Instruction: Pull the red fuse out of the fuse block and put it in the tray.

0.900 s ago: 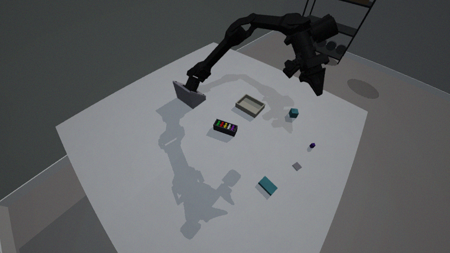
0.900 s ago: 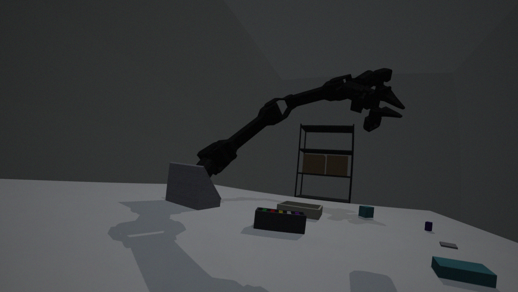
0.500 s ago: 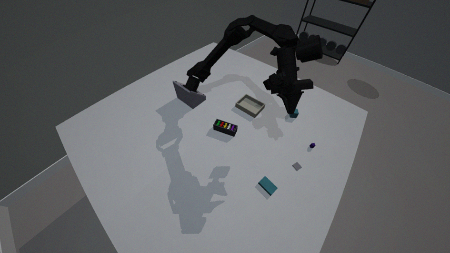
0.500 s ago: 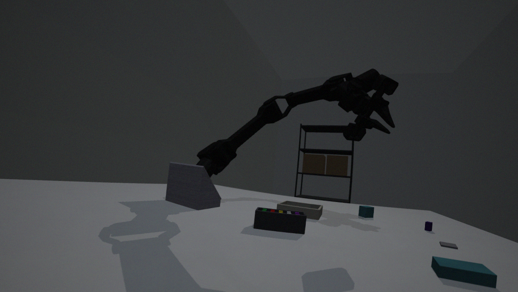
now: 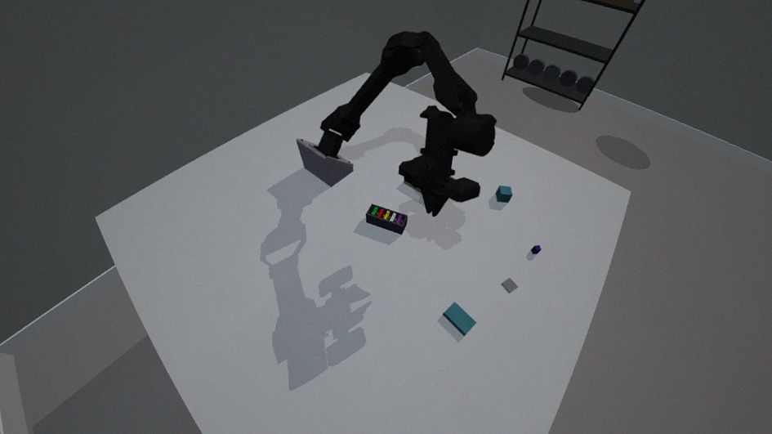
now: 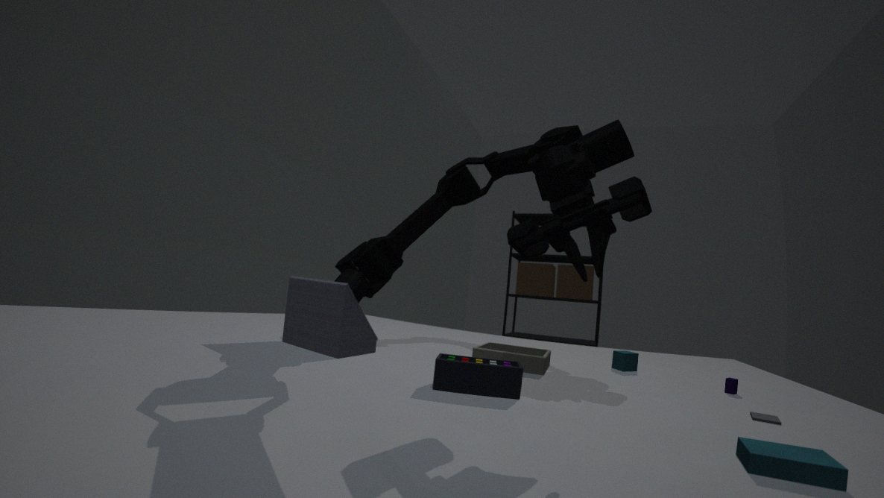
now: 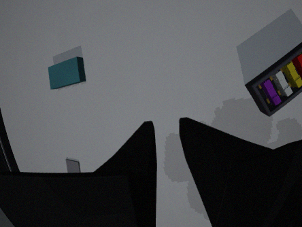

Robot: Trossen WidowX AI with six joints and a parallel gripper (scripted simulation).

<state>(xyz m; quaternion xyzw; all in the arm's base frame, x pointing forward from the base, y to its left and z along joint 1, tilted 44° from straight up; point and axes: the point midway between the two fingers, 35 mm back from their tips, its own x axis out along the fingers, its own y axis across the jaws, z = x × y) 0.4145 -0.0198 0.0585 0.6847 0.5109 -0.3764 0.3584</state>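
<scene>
Right now my gripper tip is 150 mm past the red fuse, 130 mm above it and 20 mm to the left of it. From my gripper tip the other things lie so: beige tray (200 mm to the left, 160 mm behind, 150 mm below); then teal cube (330 mm to the left, 140 mm below, 40 mm ahead); then flat grey tile (220 mm ahead, 160 mm below, 90 mm to the left).
</scene>
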